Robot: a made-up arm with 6 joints. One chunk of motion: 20 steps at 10 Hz.
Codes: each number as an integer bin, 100 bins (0 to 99) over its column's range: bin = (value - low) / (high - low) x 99, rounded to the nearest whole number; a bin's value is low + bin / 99 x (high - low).
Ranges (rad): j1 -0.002..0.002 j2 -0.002..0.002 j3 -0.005..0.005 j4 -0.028..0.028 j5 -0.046..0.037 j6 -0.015..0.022
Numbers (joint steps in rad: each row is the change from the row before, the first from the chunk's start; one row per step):
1: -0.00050 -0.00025 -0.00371 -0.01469 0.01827 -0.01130
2: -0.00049 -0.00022 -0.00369 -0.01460 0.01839 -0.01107
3: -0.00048 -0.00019 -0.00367 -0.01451 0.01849 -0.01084
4: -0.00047 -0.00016 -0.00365 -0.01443 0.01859 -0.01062
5: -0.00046 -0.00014 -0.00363 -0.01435 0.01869 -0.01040
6: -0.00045 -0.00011 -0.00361 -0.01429 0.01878 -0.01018
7: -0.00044 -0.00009 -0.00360 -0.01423 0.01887 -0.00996
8: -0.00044 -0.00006 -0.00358 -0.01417 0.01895 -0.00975
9: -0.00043 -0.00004 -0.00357 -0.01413 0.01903 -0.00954
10: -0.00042 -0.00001 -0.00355 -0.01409 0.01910 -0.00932
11: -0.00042 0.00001 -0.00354 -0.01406 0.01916 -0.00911
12: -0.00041 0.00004 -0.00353 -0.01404 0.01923 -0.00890
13: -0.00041 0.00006 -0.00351 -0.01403 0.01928 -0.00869
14: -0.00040 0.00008 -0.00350 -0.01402 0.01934 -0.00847
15: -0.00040 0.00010 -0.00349 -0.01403 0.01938 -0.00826
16: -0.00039 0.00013 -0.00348 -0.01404 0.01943 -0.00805
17: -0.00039 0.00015 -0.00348 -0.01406 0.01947 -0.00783
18: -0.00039 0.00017 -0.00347 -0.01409 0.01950 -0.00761
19: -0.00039 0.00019 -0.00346 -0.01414 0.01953 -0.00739
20: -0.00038 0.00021 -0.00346 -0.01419 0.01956 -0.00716
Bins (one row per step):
1: 37 43 13 24 77 10
2: 37 44 13 24 77 11
3: 38 45 13 24 77 11
4: 38 46 13 24 77 12
5: 38 46 14 24 77 12
6: 38 47 14 24 77 13
7: 39 47 14 24 77 13
8: 39 48 14 24 77 14
9: 39 49 14 25 78 15
10: 39 49 14 25 78 15
11: 39 50 14 25 78 16
12: 39 50 15 25 78 16
13: 39 51 15 25 78 17
14: 40 51 15 25 78 17
15: 40 52 15 25 78 18
16: 40 53 15 25 78 19
17: 40 53 15 25 78 19
18: 40 54 15 25 78 20
19: 40 54 15 25 78 20
20: 40 55 15 24 78 21

